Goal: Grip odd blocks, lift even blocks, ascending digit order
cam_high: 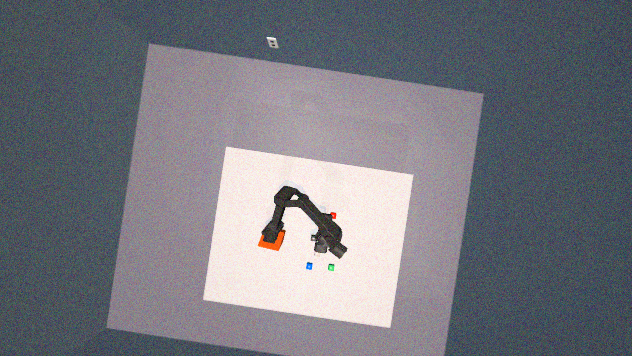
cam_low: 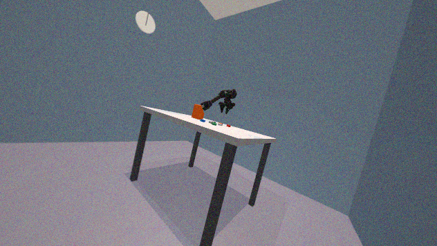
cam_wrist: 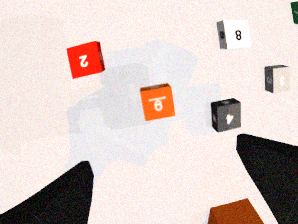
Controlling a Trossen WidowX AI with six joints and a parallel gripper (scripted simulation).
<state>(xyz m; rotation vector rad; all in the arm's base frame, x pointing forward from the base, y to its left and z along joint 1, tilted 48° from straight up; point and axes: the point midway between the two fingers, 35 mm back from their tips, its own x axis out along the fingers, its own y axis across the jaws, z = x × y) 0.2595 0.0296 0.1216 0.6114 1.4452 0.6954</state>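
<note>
The blue block lies 2 cm behind my gripper tip, 25 cm to the right of it and 11 cm below it. Also, from my gripper tip: dark grey block (3 cm behind, 9 cm to the right, 11 cm below); red block (5 cm ahead, 6 cm to the left, 11 cm below); orange block (1 cm to the right, 11 cm below).
</note>
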